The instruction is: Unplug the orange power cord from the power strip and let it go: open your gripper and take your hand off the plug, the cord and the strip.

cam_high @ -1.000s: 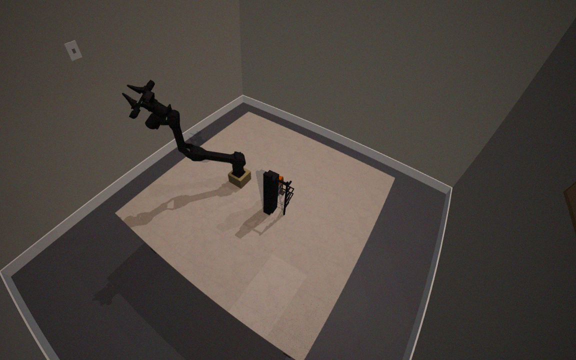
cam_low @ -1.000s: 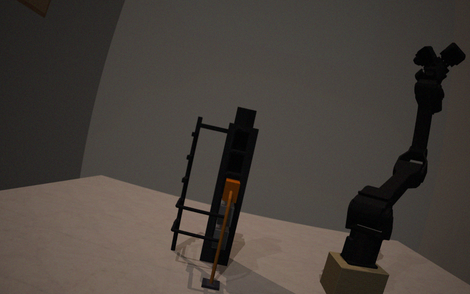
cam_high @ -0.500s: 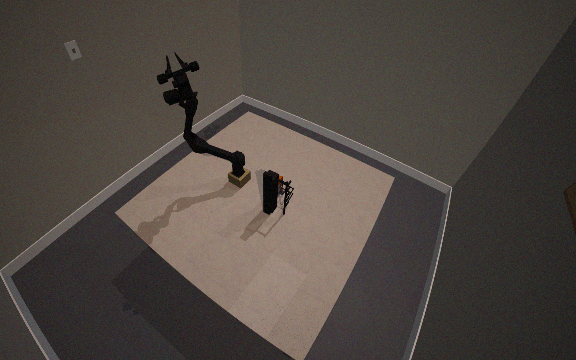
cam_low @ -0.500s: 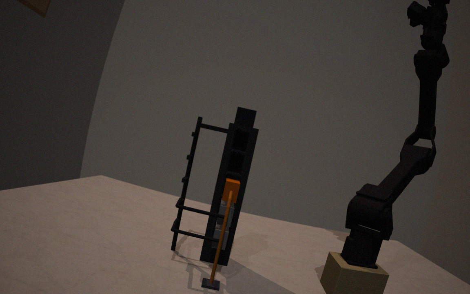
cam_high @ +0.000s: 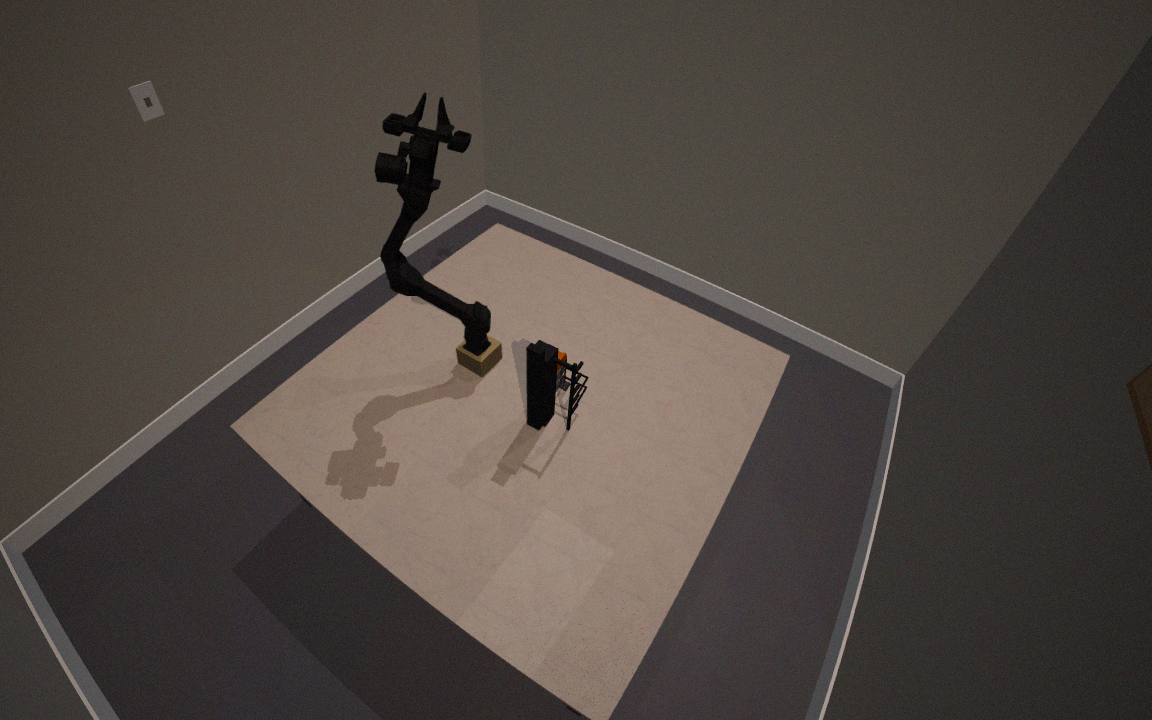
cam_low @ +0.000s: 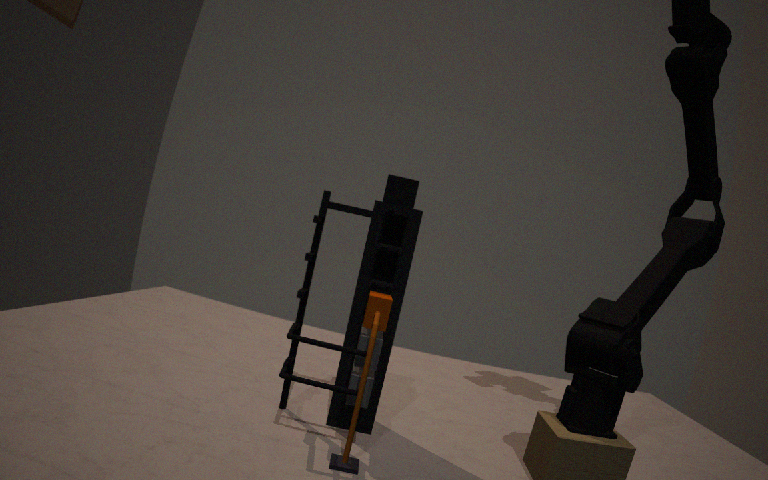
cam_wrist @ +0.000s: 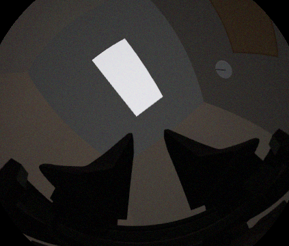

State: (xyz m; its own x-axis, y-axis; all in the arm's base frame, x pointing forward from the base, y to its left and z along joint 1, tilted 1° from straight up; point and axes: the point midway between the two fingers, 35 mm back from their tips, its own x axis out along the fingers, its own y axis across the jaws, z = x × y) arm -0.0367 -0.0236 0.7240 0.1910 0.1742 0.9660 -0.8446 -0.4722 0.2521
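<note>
Right now my gripper tip is 33 cm short of the orange plug, 2 cm to the right of it and 65 cm above it. The rest, counted from my gripper tip: dark block: 32 cm ahead, 10 cm to the left, 82 cm below.
</note>
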